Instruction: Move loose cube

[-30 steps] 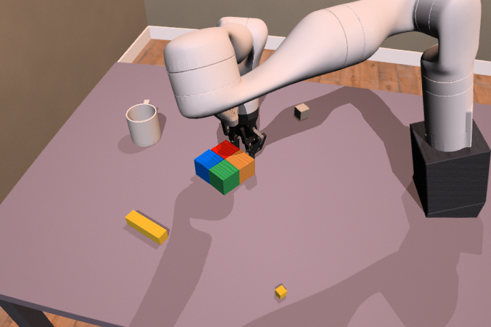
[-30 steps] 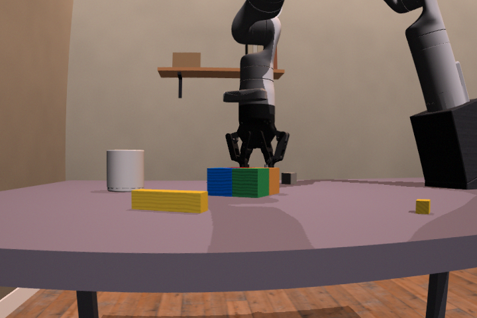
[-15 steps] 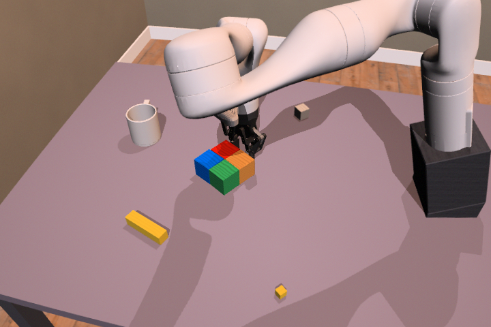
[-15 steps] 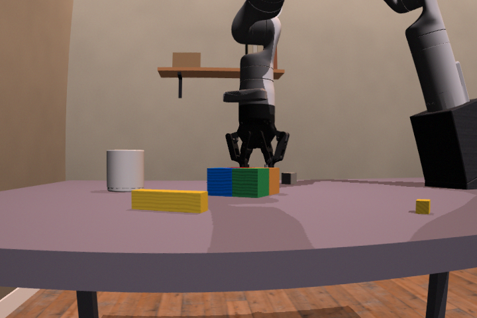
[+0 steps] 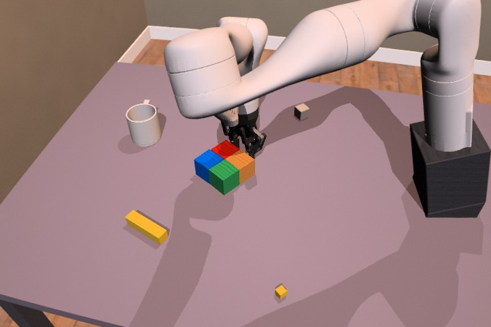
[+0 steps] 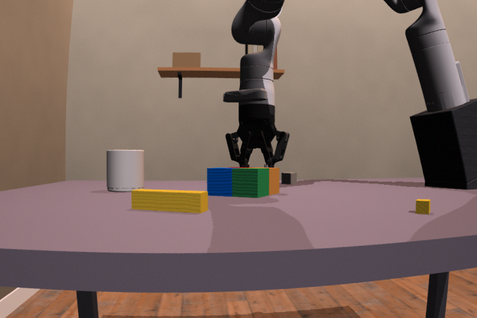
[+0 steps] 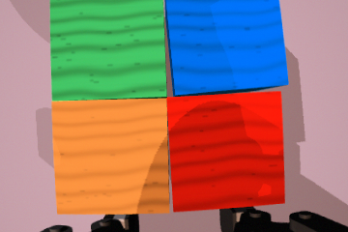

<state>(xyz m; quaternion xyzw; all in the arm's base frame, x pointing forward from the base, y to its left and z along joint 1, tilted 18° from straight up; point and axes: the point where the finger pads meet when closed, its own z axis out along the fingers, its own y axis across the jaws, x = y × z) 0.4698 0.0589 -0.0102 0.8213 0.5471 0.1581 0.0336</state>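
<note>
Right now the red cube is 30 mm ahead of my hand, 30 mm to the left of it and 10 mm below it. Also, from my hand: orange cube (10 mm behind, 40 mm to the left, 10 mm below); blue cube (60 mm ahead, 70 mm to the left, 10 mm below); green cube (10 mm ahead, 90 mm to the left, 10 mm below).
</note>
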